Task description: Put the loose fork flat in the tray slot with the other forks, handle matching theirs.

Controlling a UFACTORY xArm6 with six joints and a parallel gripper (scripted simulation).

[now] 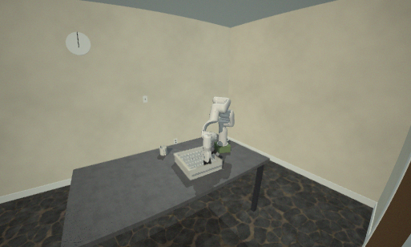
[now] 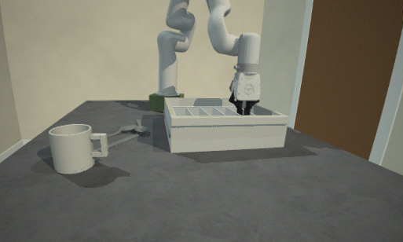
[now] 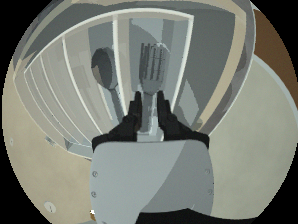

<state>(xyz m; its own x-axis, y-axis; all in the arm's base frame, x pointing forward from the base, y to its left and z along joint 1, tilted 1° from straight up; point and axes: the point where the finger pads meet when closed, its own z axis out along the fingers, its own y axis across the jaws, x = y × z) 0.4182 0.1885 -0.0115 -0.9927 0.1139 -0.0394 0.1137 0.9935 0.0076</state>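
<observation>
My hand is 12 cm to the left of the cutlery tray and 1 cm above it. From my hand the other things lie so: white mug 15 cm ahead, 54 cm to the right, 2 cm below.
</observation>
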